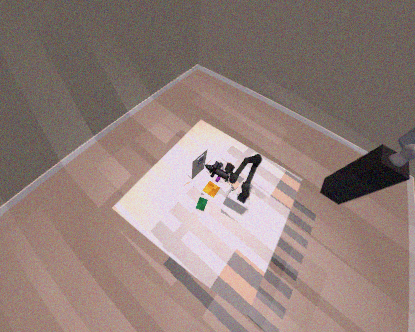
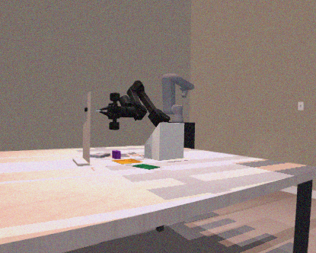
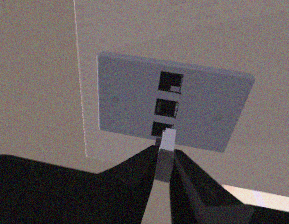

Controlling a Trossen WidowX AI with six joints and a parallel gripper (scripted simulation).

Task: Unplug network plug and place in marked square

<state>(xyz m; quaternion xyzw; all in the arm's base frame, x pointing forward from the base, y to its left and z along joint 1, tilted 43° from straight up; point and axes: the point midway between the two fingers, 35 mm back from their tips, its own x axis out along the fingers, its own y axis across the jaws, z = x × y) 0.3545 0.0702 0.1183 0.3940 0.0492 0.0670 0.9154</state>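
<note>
The orange square lies 250 mm below my gripper tip, 130 mm behind it and 40 mm to the left of it. Also, from my gripper tip: grey patch 240 mm below, 170 mm to the right, 70 mm behind; then network plug right at my gripper tip; then green patch 250 mm below, 210 mm to the left, 140 mm behind.
</note>
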